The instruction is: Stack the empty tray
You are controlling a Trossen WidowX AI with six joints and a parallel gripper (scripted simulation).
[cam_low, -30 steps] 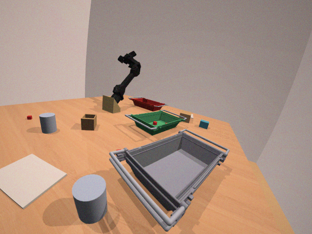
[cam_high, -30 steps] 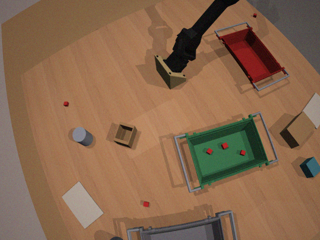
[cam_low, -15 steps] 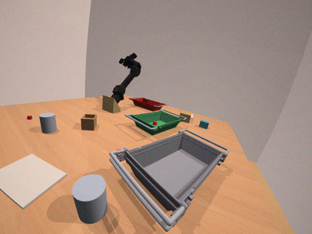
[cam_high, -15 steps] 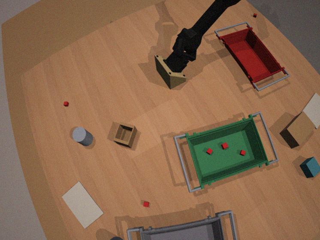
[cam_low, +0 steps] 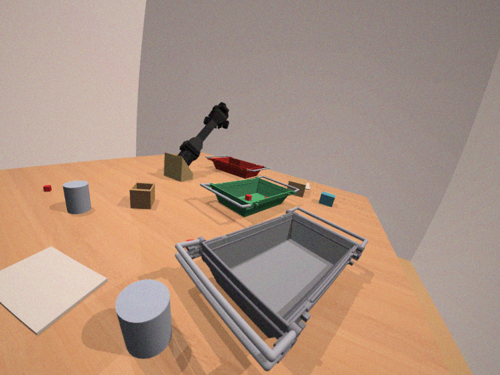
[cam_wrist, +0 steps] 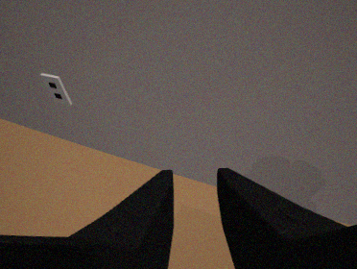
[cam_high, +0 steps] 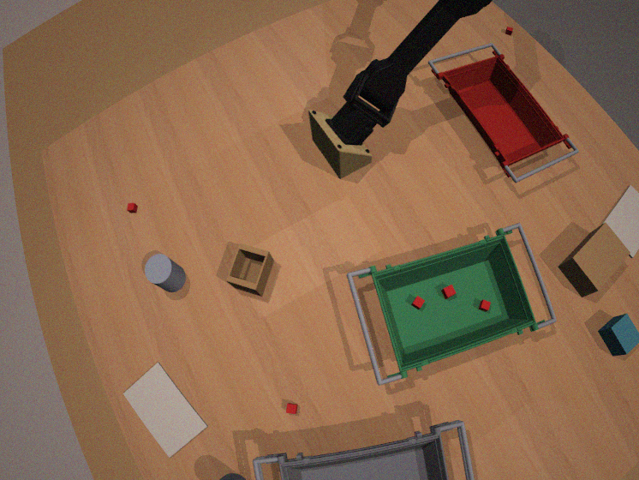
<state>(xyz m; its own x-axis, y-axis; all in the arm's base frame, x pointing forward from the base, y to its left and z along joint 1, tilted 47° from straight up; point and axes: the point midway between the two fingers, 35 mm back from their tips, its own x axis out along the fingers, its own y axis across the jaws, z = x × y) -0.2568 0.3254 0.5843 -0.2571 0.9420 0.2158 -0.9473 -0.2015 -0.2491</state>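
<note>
Now: the tan block 740 mm ahead of my gripper tip, 410 mm to the right of it and 190 mm below it. Round my gripper tip: box (370 mm ahead, 960 mm to the right, 210 mm below); then red tray (380 mm ahead, 340 mm to the right, 180 mm below); then teal cube (890 mm ahead, 460 mm to the right, 200 mm below).
</note>
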